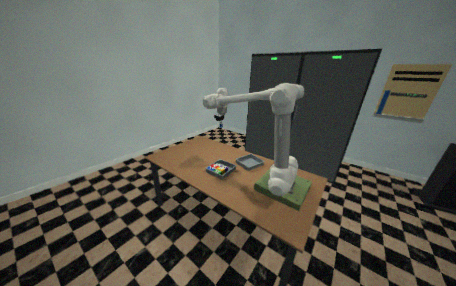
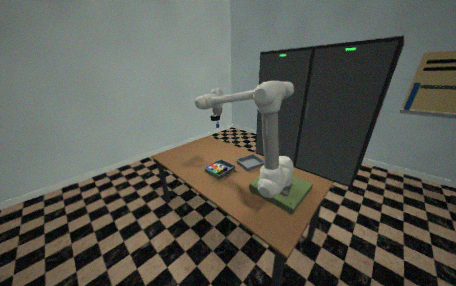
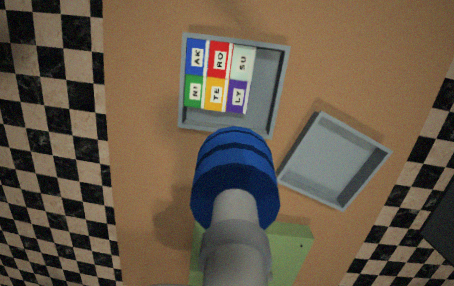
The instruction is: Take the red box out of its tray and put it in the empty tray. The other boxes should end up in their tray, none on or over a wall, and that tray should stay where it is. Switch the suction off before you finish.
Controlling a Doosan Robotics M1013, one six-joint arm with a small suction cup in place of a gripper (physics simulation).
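Frame: origin at the arm's base, x back, y down, z right, level; millimetres.
Where they show: end effector, tool point: [image 1: 221,127] [image 2: 217,127] [image 3: 234,161].
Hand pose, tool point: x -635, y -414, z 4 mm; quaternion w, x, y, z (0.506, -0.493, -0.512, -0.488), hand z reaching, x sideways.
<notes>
After its pixels a point has its place.
The red box [image 3: 218,73] {x -658, y 7, z -36 mm}, labelled RO, lies in the filled tray [image 1: 228,173] {x -519, y 39, z -39 mm} [image 2: 227,173] {x -514, y 44, z -28 mm} [image 3: 262,95] {x -599, y 55, z 74 mm}, between the blue box [image 3: 190,65] {x -677, y 10, z -102 mm} and the pale box [image 3: 242,73] {x -656, y 23, z 20 mm}. The green box [image 3: 188,97] {x -602, y 16, z -114 mm}, yellow box [image 3: 215,106] {x -580, y 8, z -46 mm} and purple box [image 3: 236,108] {x -573, y 16, z 6 mm} form the other row. All lie inside the walls, packed towards one corner. The empty tray [image 1: 250,161] {x -423, y 55, z 326 mm} [image 2: 250,162] {x -429, y 56, z 305 mm} [image 3: 332,160] {x -409, y 56, z 291 mm} stands apart, turned at an angle. My suction cup [image 1: 221,126] [image 2: 217,125] [image 3: 235,137] is open, with no box on it, high above the table.
The wooden table [image 1: 190,150] {x -1201, y 59, z 202 mm} [image 2: 192,150] {x -1223, y 59, z 181 mm} [image 3: 145,150] {x -440, y 58, z -269 mm} carries both trays. The green base plate [image 1: 300,192] {x 144, y 5, z -28 mm} [image 2: 300,190] {x 155, y 6, z 47 mm} [image 3: 292,250] {x -108, y -2, z 191 mm} under the arm is near the empty tray. A dark cabinet [image 1: 325,100] [image 2: 345,100] stands behind the table.
</notes>
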